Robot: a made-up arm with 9 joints. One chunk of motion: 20 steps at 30 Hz.
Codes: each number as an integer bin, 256 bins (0 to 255) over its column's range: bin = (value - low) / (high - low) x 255, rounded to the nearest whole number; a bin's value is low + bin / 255 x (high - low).
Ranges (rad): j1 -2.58..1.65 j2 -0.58..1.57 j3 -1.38..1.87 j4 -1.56..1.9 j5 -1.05..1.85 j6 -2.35..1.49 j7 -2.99..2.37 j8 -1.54..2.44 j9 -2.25..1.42
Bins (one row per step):
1: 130 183 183 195 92 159 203 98 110
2: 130 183 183 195 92 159 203 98 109
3: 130 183 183 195 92 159 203 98 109
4: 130 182 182 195 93 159 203 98 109
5: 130 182 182 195 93 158 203 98 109
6: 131 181 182 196 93 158 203 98 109
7: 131 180 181 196 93 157 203 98 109
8: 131 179 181 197 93 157 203 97 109
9: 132 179 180 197 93 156 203 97 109
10: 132 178 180 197 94 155 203 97 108
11: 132 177 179 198 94 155 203 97 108
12: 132 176 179 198 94 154 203 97 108
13: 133 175 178 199 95 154 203 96 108
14: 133 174 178 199 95 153 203 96 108
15: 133 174 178 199 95 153 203 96 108
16: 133 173 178 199 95 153 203 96 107
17: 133 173 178 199 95 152 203 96 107
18: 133 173 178 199 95 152 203 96 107
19: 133 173 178 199 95 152 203 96 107
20: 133 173 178 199 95 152 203 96 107
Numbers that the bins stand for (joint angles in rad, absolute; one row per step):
1: -0.4235 0.9629 0.9524 1.0859 -0.0037 0.0444 1.2770 -0.0104 -0.6669
2: -0.4235 0.9629 0.9524 1.0859 -0.0037 0.0444 1.2770 -0.0104 -0.6813
3: -0.4235 0.9629 0.9524 1.0859 -0.0037 0.0444 1.2770 -0.0104 -0.6813
4: -0.4235 0.9545 0.9396 1.0859 0.0076 0.0444 1.2770 -0.0104 -0.6813
5: -0.4235 0.9545 0.9396 1.0859 0.0076 0.0293 1.2770 -0.0104 -0.6813
6: -0.4069 0.9461 0.9396 1.0995 0.0076 0.0293 1.2770 -0.0104 -0.6813
7: -0.4069 0.9376 0.9269 1.0995 0.0076 0.0142 1.2770 -0.0104 -0.6813
8: -0.4069 0.9292 0.9269 1.1130 0.0076 0.0142 1.2770 -0.0260 -0.6813
9: -0.3904 0.9292 0.9141 1.1130 0.0076 -0.0008 1.2770 -0.0260 -0.6813
10: -0.3904 0.9208 0.9141 1.1130 0.0190 -0.0159 1.2770 -0.0260 -0.6956
11: -0.3904 0.9124 0.9014 1.1266 0.0190 -0.0159 1.2770 -0.0260 -0.6956
12: -0.3904 0.9039 0.9014 1.1266 0.0190 -0.0309 1.2770 -0.0260 -0.6956
13: -0.3738 0.8955 0.8886 1.1402 0.0304 -0.0309 1.2770 -0.0416 -0.6956
14: -0.3738 0.8871 0.8886 1.1402 0.0304 -0.0460 1.2770 -0.0416 -0.6956
15: -0.3738 0.8871 0.8886 1.1402 0.0304 -0.0460 1.2770 -0.0416 -0.6956
16: -0.3738 0.8786 0.8886 1.1402 0.0304 -0.0460 1.2770 -0.0416 -0.7100
17: -0.3738 0.8786 0.8886 1.1402 0.0304 -0.0611 1.2770 -0.0416 -0.7100
18: -0.3738 0.8786 0.8886 1.1402 0.0304 -0.0611 1.2770 -0.0416 -0.7100
19: -0.3738 0.8786 0.8886 1.1402 0.0304 -0.0611 1.2770 -0.0416 -0.7100
20: -0.3738 0.8786 0.8886 1.1402 0.0304 -0.0611 1.2770 -0.0416 -0.7100

